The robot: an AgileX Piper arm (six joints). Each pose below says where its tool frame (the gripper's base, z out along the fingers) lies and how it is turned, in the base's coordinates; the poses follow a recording.
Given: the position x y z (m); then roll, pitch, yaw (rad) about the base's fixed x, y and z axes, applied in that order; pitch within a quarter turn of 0, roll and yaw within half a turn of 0.
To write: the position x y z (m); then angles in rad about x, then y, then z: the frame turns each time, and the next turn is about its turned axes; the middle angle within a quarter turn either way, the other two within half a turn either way. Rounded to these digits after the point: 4 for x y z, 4 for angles.
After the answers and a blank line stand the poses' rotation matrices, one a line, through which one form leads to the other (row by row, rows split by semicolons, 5 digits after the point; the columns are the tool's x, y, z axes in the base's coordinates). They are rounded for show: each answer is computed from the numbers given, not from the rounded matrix.
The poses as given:
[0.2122, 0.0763, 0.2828, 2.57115, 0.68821, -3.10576]
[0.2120, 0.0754, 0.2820, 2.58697, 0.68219, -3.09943]
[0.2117, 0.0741, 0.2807, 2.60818, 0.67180, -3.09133]
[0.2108, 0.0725, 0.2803, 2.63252, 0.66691, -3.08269]
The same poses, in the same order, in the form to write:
[0.2122, 0.0763, 0.2828, -2.4316, 0.5409, 2.6915]
[0.2120, 0.0754, 0.2820, -2.4479, 0.5390, 2.6990]
[0.2117, 0.0741, 0.2807, -2.4709, 0.5348, 2.7107]
[0.2108, 0.0725, 0.2803, -2.4946, 0.5358, 2.7194]

-0.77189 -0.37292 0.51490; -0.02767 0.82883 0.55881; -0.63516 0.41709 -0.65009
-0.77550 -0.36757 0.51331; -0.03272 0.83535 0.54875; -0.63049 0.40876 -0.65984
-0.78171 -0.35933 0.50971; -0.03932 0.84409 0.53476; -0.62240 0.39798 -0.67397
-0.78437 -0.35235 0.51050; -0.04626 0.85394 0.51832; -0.61856 0.38294 -0.68610

